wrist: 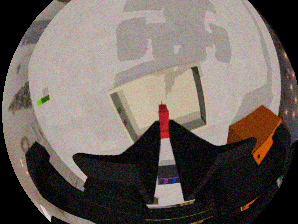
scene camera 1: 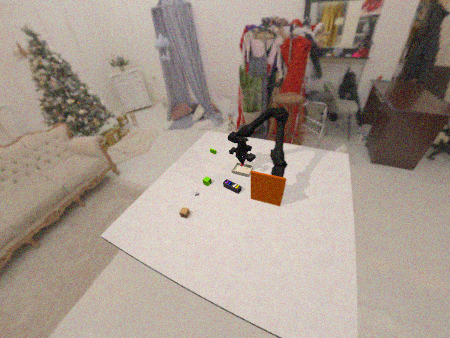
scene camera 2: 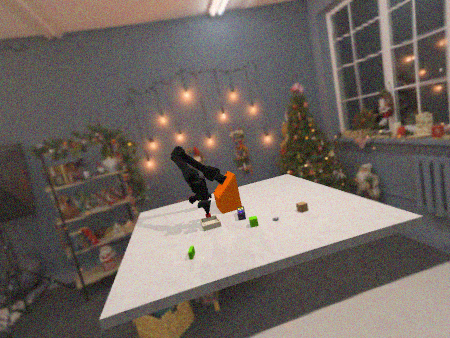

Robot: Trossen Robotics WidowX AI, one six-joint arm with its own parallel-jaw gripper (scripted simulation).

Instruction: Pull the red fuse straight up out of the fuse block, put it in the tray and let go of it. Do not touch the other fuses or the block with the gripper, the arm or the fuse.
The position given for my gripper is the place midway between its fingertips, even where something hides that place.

Note:
My gripper [wrist: 163,124] carries a red fuse. Further things: a cream tray [wrist: 182,89].

